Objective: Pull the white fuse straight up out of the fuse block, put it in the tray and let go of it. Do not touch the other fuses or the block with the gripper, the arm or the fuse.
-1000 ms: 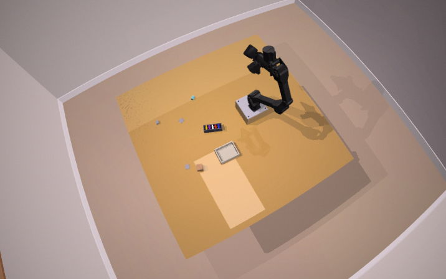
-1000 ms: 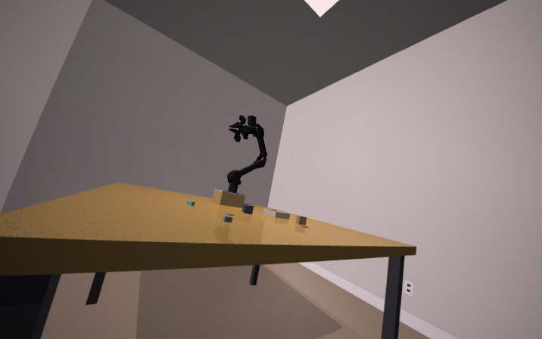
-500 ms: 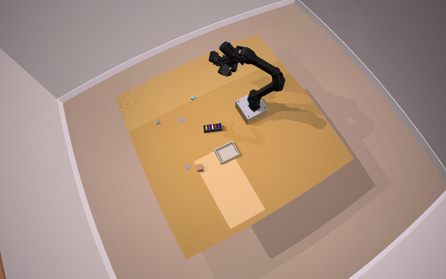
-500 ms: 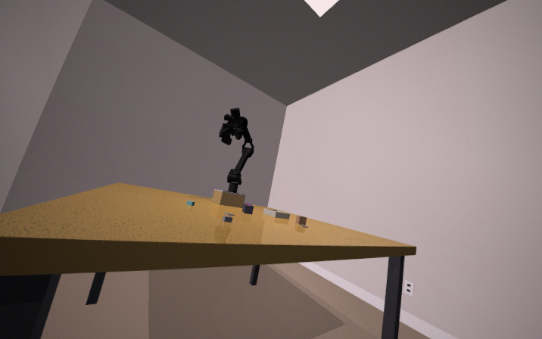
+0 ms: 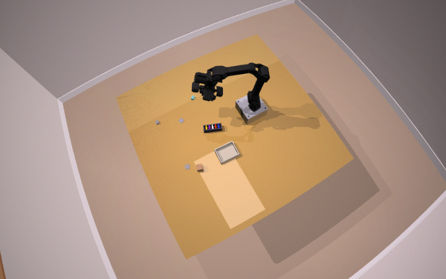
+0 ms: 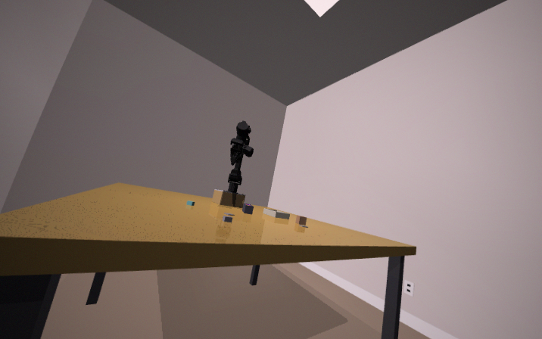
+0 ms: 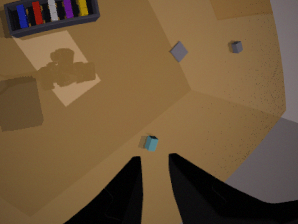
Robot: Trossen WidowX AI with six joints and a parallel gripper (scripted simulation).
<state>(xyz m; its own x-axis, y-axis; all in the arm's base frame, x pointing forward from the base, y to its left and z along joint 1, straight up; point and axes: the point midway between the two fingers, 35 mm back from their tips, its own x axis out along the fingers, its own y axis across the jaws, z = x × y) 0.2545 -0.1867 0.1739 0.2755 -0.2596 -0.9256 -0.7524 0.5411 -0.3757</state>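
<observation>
The white fuse lies 200 mm below my gripper tip, 130 mm to the left of it and 40 mm ahead of it. From my gripper tip the other things lie so: shallow grey tray 320 mm to the left, 230 mm below, 70 mm ahead.
</observation>
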